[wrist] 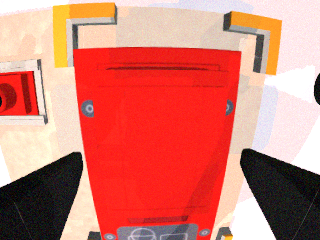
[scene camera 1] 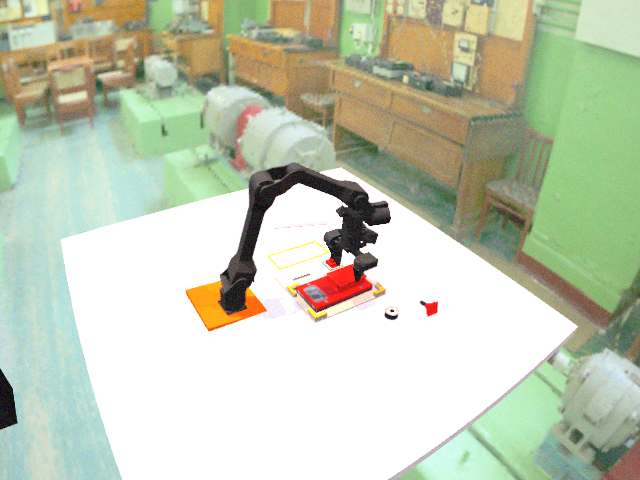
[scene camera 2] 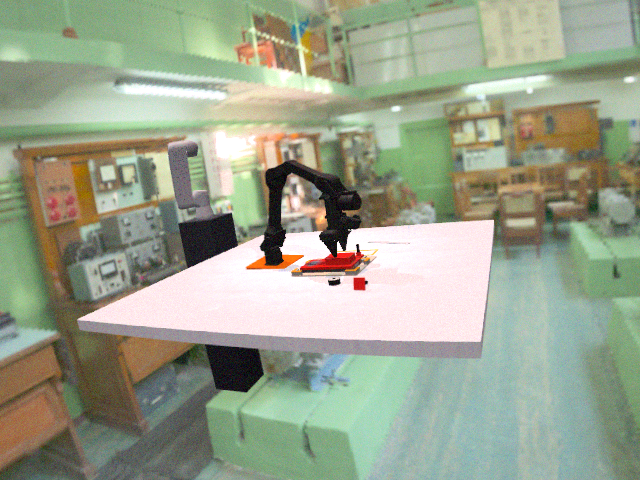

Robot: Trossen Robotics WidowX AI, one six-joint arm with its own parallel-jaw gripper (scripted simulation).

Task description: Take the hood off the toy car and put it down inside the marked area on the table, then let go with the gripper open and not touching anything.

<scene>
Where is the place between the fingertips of my gripper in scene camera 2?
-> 340,254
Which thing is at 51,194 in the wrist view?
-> My gripper.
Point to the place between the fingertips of my gripper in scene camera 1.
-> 347,273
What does my gripper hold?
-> Nothing.
</scene>
